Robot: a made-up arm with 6 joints.
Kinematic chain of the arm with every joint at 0, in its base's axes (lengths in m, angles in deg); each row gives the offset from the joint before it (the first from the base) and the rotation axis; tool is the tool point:
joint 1: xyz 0 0 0.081 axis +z
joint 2: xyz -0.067 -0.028 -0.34 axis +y
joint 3: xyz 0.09 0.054 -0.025 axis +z
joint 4: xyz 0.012 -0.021 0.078 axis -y
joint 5: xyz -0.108 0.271 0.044 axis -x
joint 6: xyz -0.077 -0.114 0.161 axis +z
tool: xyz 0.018 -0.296 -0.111
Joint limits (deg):
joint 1: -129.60..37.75
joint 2: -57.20..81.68
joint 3: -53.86..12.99
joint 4: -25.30..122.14
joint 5: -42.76..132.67
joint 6: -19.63..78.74
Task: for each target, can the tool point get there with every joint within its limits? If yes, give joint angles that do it. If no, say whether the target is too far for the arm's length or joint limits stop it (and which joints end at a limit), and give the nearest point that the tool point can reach.
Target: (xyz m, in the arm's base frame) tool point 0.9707 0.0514 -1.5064
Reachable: no: too far | nearest point 0.5052 0.0267 -0.8130 | short by 0.836 m
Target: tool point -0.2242 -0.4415 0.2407
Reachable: no: joint limits stop it (at a limit: joint 1, joint 3, joint 4) | nearest point -0.1525 -0.4155 0.1810 | short by 0.097 m
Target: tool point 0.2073 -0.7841 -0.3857
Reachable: no: joint limits stop it (at a limit: joint 3, joint 4, joint 5, joint 6) | nearest point 0.1845 -0.6979 -0.3731 | short by 0.090 m
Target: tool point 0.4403 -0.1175 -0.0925
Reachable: yes | joints -102.45 -24.72 -36.23 99.87 115.19 69.43
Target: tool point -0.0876 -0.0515 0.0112
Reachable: yes | joints 4.55 8.24 0.36 25.14 26.77 21.43
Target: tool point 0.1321 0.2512 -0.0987
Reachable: yes | joints -70.57 58.99 -9.81 109.01 58.73 44.06
